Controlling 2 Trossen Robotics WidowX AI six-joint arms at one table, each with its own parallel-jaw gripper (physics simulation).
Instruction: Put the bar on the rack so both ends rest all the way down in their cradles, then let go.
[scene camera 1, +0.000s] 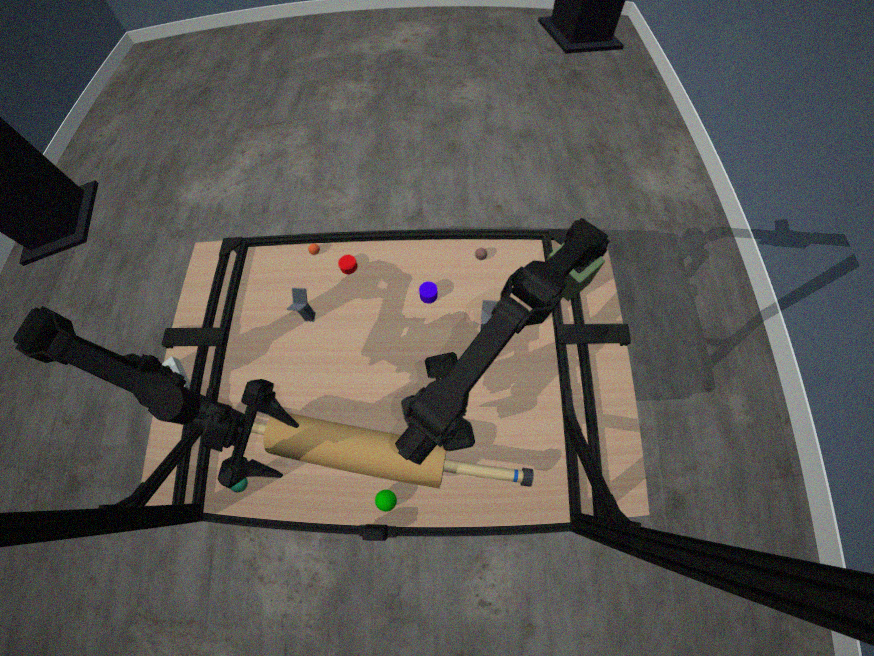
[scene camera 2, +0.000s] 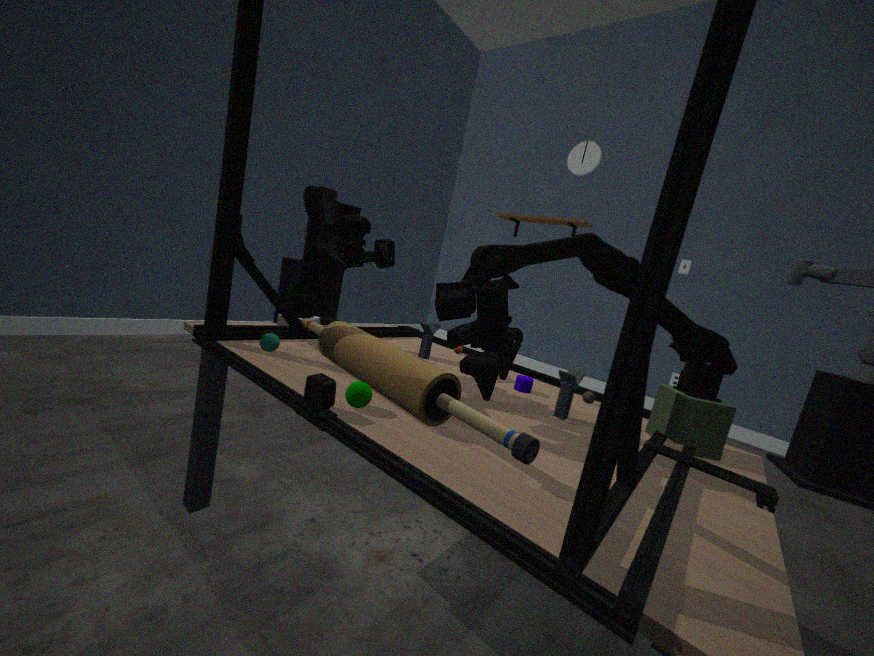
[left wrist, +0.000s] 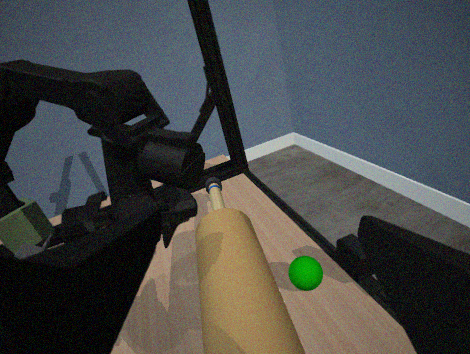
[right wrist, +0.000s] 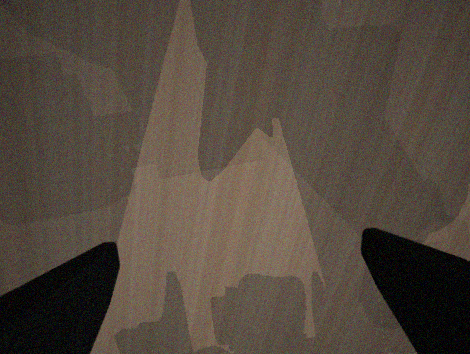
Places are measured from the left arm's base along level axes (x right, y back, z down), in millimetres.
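Pixels of known places: left gripper, fingertip midpoint: (scene camera 1: 289, 451) (scene camera 2: 367, 264) (left wrist: 261, 221); right gripper, fingertip midpoint: (scene camera 2: 495, 389) (right wrist: 242, 246); left arm's base, origin of the base link: (scene camera 2: 300, 315); right arm's base, origin of the base link: (scene camera 2: 696, 394) (left wrist: 8, 209).
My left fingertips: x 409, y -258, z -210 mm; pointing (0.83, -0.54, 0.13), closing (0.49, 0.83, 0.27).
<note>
Ahead of a thing's pixels: the offset from my left fingertips to its top centre. "spot": to the spot under its first point.
The bar @(spot: dx +35, dy -66, dz +148 mm) (scene camera 1: 352, 451) (scene camera 2: 384, 367) (left wrist: 232, 285) has a thick tan sleeve and thin ends, one with a blue band and dark cap. It lies low along the table's near side, off the rack. The rack is two grey cradle posts: the left post @(dx -327, dy -152, dz +165 mm) (scene camera 1: 303, 309) (scene camera 2: 425, 341) and the right post @(dx -22, dy -477, dz +138 mm) (scene camera 1: 488, 311) (scene camera 2: 564, 397), partly hidden by the right arm in scene camera 1. My left gripper (scene camera 1: 289, 450) (left wrist: 261, 221) is open and empty, over the sleeve's left end. My right gripper (scene camera 2: 495, 386) (right wrist: 242, 246) is open and empty, pointing down behind the bar.
A green ball @(dx +149, dy -52, dz +198 mm) (scene camera 1: 385, 499) (scene camera 2: 358, 394) (left wrist: 305, 273) lies in front of the bar, a teal ball @(dx -79, dy +207, dz +202 mm) (scene camera 1: 238, 484) (scene camera 2: 269, 342) by the left gripper. A red cylinder @(dx -386, dy -312, dz +221 mm) (scene camera 1: 347, 264) and a blue cylinder @(dx -182, dy -425, dz +211 mm) (scene camera 1: 427, 292) (scene camera 2: 523, 383) stand farther back. A green block (scene camera 2: 691, 423) is by the right arm's base.
</note>
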